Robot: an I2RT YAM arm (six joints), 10 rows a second.
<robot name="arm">
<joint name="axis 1" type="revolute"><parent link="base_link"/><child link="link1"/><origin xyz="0 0 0.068" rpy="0 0 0"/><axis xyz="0 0 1"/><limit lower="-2.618" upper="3.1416"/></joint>
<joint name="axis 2" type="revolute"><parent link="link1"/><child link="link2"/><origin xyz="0.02 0.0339 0.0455" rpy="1.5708 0 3.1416"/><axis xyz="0 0 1"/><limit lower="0" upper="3.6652"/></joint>
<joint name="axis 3" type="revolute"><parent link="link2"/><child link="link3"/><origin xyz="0.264 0 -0.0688" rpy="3.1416 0 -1.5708"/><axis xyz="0 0 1"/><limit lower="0" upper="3.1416"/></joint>
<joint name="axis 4" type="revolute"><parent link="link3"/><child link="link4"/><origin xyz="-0.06 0.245 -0.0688" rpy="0 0 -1.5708"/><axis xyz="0 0 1"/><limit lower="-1.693" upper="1.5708"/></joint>
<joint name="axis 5" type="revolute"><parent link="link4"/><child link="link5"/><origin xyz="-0.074 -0.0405 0.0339" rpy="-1.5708 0 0"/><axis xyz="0 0 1"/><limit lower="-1.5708" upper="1.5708"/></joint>
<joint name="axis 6" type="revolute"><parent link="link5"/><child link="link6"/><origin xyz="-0.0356 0 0.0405" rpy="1.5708 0 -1.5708"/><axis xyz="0 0 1"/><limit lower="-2.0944" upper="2.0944"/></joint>
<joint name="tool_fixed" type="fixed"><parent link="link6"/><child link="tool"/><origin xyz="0 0 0" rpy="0 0 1.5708"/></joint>
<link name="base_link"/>
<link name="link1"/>
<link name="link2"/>
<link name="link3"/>
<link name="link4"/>
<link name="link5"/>
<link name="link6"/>
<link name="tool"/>
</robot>
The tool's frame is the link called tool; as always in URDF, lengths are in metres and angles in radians.
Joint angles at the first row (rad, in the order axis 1, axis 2, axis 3, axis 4, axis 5, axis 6):
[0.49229 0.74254 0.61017 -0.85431 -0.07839 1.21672]
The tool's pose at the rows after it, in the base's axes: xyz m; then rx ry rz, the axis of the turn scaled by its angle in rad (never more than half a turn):
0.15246 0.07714 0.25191 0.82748 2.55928 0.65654
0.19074 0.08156 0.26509 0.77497 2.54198 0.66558
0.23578 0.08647 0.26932 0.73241 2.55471 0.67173
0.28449 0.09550 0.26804 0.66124 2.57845 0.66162
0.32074 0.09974 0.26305 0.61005 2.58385 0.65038
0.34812 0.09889 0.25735 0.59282 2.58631 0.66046
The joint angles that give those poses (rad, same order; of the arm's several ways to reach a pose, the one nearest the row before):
[0.45265 0.90809 0.74980 -0.81199 -0.07571 1.10153]
[0.38469 1.06260 0.86120 -0.74637 -0.11312 1.01299]
[0.32902 1.24609 0.98478 -0.69295 -0.15926 0.93824]
[0.30193 1.44407 1.13429 -0.65860 -0.18597 0.86193]
[0.28057 1.58332 1.24572 -0.63346 -0.19856 0.80587]
[0.25502 1.68479 1.33118 -0.61973 -0.22297 0.77459]

